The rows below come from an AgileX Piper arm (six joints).
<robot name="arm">
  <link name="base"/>
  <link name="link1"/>
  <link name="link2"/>
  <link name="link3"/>
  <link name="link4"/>
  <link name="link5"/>
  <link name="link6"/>
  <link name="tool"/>
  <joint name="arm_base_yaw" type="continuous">
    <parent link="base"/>
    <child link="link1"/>
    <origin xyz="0 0 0.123"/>
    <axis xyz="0 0 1"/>
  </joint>
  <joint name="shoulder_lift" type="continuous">
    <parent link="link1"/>
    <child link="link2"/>
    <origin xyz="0 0 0"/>
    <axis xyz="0 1 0"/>
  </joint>
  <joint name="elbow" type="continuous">
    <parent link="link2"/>
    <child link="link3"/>
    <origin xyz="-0.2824 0 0.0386"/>
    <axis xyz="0 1 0"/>
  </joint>
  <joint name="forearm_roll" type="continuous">
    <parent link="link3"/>
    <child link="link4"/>
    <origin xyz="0.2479 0 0.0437"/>
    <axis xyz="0.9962 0 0.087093"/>
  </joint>
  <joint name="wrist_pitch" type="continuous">
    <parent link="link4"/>
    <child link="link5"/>
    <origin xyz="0 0 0"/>
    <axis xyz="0 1 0"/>
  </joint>
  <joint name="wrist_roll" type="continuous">
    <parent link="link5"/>
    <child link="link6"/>
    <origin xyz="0.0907 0 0.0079"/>
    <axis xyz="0.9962 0 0.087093"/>
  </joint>
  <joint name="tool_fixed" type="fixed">
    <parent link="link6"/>
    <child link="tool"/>
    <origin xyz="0 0 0" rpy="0 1.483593 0"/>
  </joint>
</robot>
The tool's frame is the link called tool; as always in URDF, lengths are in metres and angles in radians. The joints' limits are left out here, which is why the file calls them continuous.
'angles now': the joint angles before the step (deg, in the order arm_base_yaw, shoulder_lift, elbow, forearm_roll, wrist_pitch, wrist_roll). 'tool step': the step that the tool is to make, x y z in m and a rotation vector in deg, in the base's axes. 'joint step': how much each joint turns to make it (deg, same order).
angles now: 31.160 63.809 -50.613 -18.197 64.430 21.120
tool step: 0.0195 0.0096 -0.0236 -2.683 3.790 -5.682
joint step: 0.269 7.240 -0.111 -2.188 -0.405 7.089
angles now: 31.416 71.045 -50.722 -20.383 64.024 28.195
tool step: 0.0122 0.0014 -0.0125 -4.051 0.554 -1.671
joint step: -0.014 3.964 -0.083 -3.919 -0.239 3.146
